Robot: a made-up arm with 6 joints.
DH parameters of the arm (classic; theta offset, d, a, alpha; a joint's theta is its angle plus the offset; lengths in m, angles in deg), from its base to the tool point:
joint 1: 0 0.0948 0 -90
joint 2: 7.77 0 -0.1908 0
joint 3: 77.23 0 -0.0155 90
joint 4: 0 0.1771 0 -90
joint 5: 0 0 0.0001 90
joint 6: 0 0.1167 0 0
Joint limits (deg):
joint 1: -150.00..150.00
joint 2: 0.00..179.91
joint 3: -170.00..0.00
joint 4: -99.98..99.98
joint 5: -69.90..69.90
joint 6: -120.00..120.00
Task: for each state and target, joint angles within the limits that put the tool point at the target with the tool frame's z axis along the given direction. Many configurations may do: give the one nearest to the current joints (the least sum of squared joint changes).
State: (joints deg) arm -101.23 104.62 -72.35 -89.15 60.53 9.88
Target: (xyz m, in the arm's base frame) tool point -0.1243 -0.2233 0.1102 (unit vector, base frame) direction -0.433 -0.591 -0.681
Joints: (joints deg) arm -115.52 88.47 -46.25 -51.87 9.96 9.88
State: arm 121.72 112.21 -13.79 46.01 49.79 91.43
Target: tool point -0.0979 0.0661 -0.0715 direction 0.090 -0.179 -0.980
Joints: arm 141.22 131.01 -29.57 49.44 6.28 91.43
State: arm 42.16 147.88 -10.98 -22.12 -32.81 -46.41
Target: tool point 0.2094 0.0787 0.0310 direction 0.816 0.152 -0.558
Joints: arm 28.09 107.50 -23.18 20.35 -45.98 -46.41
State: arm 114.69 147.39 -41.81 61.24 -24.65 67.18
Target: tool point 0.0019 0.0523 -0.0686 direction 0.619 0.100 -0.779
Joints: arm 149.92 147.59 -16.36 80.18 -23.74 67.18
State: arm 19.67 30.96 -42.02 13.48 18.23 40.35
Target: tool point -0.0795 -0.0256 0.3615 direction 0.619 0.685 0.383
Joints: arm 34.83 5.66 -85.44 13.63 62.39 40.35
